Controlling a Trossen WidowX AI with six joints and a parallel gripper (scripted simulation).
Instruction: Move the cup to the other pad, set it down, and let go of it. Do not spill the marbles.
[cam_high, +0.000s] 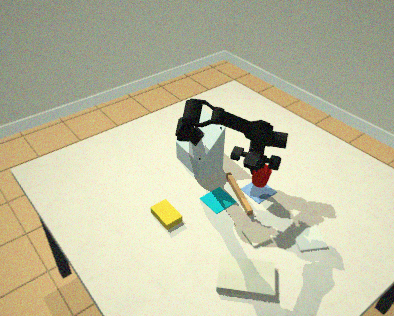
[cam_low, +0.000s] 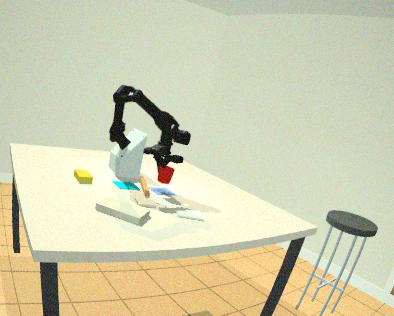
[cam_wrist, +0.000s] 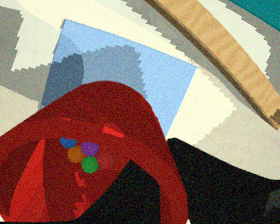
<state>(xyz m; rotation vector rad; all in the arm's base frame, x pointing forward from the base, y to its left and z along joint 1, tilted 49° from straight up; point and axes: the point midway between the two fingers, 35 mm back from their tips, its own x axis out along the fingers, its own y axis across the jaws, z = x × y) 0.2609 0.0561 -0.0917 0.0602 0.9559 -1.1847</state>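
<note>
My gripper tip is 150 mm to the left of the teal pad, 90 mm above it and 20 mm past it. Also, from my gripper tip: red cup 20 mm to the left, 20 mm ahead; then light blue pad 90 mm below, 20 mm to the left, 20 mm ahead; then wooden stick 80 mm below, 70 mm to the right.
</note>
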